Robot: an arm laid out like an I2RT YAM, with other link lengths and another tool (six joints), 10 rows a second.
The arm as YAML. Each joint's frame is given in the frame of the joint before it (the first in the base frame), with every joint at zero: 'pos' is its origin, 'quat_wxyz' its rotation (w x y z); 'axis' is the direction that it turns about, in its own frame. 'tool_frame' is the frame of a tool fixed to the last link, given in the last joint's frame.
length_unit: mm
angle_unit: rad
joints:
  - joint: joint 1
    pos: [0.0, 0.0, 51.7]
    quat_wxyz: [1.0, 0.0, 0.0, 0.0]
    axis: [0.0, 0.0, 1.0]
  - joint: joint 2
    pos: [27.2, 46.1, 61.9]
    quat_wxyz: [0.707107, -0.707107, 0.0, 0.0]
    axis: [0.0, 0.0, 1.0]
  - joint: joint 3
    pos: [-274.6, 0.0, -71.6]
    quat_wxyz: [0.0, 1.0, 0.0, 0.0]
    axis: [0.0, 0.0, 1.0]
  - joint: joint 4
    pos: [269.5, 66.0, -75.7]
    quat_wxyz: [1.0, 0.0, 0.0, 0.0]
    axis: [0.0, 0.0, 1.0]
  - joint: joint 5
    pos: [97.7, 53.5, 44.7]
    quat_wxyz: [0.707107, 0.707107, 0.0, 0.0]
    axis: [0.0, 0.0, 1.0]
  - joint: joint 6
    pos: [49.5, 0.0, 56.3]
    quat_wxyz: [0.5, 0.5, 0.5, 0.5]
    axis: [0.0, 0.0, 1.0]
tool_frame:
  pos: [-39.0, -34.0, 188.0]
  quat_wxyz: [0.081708, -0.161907, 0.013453, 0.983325]
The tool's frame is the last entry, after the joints.
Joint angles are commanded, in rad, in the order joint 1, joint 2, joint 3, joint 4, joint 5, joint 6. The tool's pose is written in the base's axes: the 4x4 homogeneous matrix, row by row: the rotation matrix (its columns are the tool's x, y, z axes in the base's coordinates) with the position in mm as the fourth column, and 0 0 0 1 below. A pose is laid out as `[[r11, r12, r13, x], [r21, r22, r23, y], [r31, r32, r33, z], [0, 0, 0, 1]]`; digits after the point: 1 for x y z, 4 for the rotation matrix.
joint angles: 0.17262 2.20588 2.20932 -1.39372 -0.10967 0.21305
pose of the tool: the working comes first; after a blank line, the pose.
Where each joint sits with the arm in this pose, in the base's axes (m; each line is computed from the numbers above, not from the rounded line before):
joint 1: 0.0000 0.0000 0.0517
joint 2: 0.0189 0.0501 0.1136
joint 3: 0.1917 0.0075 0.3347
joint 4: 0.4439 0.1284 0.4016
joint 5: 0.5207 0.0964 0.3151
joint 6: 0.4739 0.0937 0.2566
the tool: 0.5378 0.1569 0.0835

[[-0.1868, 0.9770, 0.1025, 537.8], [0.8865, 0.1227, 0.4462, 156.9], [0.4234, 0.1743, -0.8890, 83.5], [0, 0, 0, 1]]
